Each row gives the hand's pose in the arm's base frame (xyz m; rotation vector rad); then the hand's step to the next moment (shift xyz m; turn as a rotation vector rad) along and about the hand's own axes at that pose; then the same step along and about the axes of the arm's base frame.
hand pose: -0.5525 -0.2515 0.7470 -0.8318 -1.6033 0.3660
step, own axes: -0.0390 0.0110 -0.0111 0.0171 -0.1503 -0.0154
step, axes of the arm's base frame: 0.0143 -0.0217 -0.0330 -0.0316 -0.0955 0.1140
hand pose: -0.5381 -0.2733 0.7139 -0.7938 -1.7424 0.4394
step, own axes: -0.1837 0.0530 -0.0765 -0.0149 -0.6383 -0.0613
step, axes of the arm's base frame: 0.1165 -0.0992 -0.1378 -0.1244 -0.4664 0.4223
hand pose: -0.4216 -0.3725 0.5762 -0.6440 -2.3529 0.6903
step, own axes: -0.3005 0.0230 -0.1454 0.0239 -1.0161 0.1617
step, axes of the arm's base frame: 0.3131 -0.1126 -0.0351 -0.4014 -0.7965 0.5135
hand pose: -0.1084 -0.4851 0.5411 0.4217 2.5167 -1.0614
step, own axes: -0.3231 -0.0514 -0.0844 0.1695 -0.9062 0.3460
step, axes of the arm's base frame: 0.2459 -0.0136 0.2313 -0.4441 -0.8391 0.2612
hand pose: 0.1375 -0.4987 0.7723 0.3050 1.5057 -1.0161
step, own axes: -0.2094 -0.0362 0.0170 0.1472 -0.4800 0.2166
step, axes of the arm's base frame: 0.0348 0.0420 0.2061 -0.2263 -0.4895 0.0904
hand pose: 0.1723 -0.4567 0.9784 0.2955 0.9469 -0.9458
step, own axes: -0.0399 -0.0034 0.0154 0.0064 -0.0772 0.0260
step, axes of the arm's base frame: -0.0035 0.0111 0.0413 -0.0454 -0.0639 0.0232
